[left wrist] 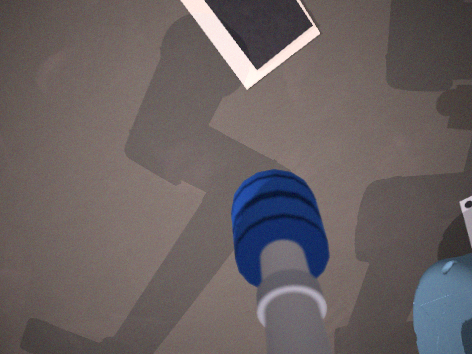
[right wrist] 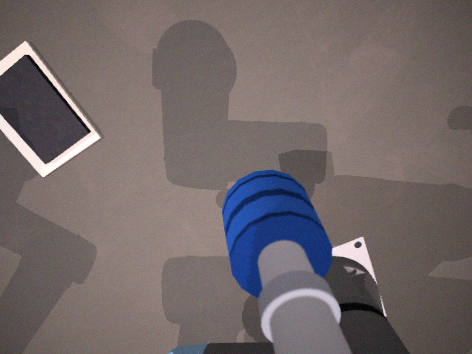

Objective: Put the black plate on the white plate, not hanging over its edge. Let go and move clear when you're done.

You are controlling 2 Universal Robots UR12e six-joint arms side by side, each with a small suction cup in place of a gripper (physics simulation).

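Places are measured from the left arm's base along level axes (x ahead, y left, z up), in millimetres.
Where they show: left hand, its tool point: [left wrist: 273,207]; right hand, its tool point: [right wrist: 265,211].
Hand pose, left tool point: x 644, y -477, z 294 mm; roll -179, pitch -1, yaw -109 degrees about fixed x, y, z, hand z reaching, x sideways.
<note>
After its pixels a point has its place.
The black plate [left wrist: 272,30] @[x 709, y -528, z 15 mm] [right wrist: 42,110] @[x 741, y -528, z 14 mm] lies flat on the white plate [left wrist: 226,45] @[x 713, y -472, z 5 mm] [right wrist: 72,150] @[x 681, y -537, z 5 mm]. A white border shows along the black plate's sides that are in view, and no overhang shows there. Both plates are cut off by the top of the left wrist view and the left edge of the right wrist view. My left suction cup [left wrist: 274,187] is blue, carries nothing and hangs above the table, apart from the plates. My right suction cup [right wrist: 267,187] also carries nothing and hangs above the table, well to the right of the plates.
A light blue arm part [left wrist: 442,305] @[x 402, y -598, z 168 mm] shows at the lower right of the left wrist view. A dark arm part [right wrist: 372,327] @[x 375, y -873, z 128 mm] and a white base corner [right wrist: 364,250] @[x 392, y -926, z 1 mm] with a hole show at the lower right of the right wrist view. Arm shadows cross the table [left wrist: 75,200] @[x 596, y -178, z 0 mm] [right wrist: 390,90] @[x 646, y -987, z 0 mm].
</note>
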